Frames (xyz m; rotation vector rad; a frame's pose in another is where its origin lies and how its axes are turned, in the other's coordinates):
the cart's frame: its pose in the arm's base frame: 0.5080 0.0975 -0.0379 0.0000 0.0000 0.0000
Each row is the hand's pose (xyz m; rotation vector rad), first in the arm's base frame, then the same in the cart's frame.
Working: the arm's base frame: its pose in the cart's frame: -0.5080 -0.0975 0.0379 0.0000 0.0000 0.0000

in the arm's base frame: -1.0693 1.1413 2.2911 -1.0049 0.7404 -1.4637
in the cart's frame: -1.5773 1.0438 2.3290 -1.0049 0.7404 -1.4637
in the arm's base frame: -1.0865 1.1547 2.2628 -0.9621 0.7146 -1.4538
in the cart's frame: -1.5945 1.0572 2.3007 -0.9621 0.7146 -1.4538
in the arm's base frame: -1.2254 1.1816 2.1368 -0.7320 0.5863 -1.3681
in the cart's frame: -1.7334 1.0841 2.1747 -0.7320 0.5863 -1.3681
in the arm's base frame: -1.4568 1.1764 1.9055 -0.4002 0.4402 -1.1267
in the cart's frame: -1.9648 1.0789 1.9434 -0.4002 0.4402 -1.1267
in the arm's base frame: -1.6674 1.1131 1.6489 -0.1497 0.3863 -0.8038
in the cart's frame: -2.1754 1.0156 1.6868 -0.1497 0.3863 -0.8038
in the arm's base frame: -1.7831 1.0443 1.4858 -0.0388 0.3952 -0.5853
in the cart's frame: -2.2911 0.9468 1.5237 -0.0388 0.3952 -0.5853
